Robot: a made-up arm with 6 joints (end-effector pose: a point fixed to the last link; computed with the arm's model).
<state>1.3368 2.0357 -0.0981 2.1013 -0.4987 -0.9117</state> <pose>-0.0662 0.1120 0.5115 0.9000 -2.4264 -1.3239</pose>
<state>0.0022 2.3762 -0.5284 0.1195 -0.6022 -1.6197</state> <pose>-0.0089 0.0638 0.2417 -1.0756 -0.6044 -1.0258</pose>
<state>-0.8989 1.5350 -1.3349 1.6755 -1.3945 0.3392</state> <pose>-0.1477 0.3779 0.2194 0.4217 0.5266 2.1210</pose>
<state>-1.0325 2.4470 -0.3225 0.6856 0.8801 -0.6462</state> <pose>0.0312 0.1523 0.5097 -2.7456 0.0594 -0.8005</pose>
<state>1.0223 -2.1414 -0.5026 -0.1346 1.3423 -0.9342</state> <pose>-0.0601 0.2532 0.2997 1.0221 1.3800 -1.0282</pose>
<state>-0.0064 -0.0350 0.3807 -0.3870 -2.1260 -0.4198</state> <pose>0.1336 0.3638 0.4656 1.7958 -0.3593 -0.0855</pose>
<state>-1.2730 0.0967 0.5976 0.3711 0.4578 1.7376</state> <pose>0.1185 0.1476 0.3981 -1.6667 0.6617 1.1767</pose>
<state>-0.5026 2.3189 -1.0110 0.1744 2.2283 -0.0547</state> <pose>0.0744 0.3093 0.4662 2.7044 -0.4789 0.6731</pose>
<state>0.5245 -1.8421 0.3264 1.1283 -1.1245 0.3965</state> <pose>-0.0811 0.2044 0.6013 2.4432 -1.1601 1.1740</pose>
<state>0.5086 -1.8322 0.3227 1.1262 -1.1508 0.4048</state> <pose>-0.0841 0.2007 0.6020 2.4636 -1.1692 1.1931</pose>
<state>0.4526 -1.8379 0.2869 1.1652 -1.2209 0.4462</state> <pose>-0.1050 0.1787 0.6007 2.5058 -1.3071 1.3078</pose>
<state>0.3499 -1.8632 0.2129 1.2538 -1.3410 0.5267</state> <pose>-0.1464 0.1370 0.5842 -2.1871 1.3638 -1.3237</pose>
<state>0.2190 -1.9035 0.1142 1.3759 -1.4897 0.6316</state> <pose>-0.1926 0.0893 0.5378 -1.7415 1.3313 -1.2781</pose>
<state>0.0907 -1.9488 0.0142 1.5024 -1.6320 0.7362</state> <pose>-0.2211 0.0542 0.4704 -1.3356 1.2308 -1.2012</pose>
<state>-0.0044 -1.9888 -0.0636 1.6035 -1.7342 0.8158</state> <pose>-0.2279 0.0380 0.4108 -1.0492 1.1246 -1.1276</pose>
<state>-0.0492 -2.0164 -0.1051 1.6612 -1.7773 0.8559</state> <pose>-0.2270 0.0349 0.3786 -0.9025 1.0730 -1.0876</pose>
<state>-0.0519 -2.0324 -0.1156 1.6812 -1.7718 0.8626</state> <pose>-0.2285 0.0374 0.3707 -0.8598 1.0822 -1.0818</pose>
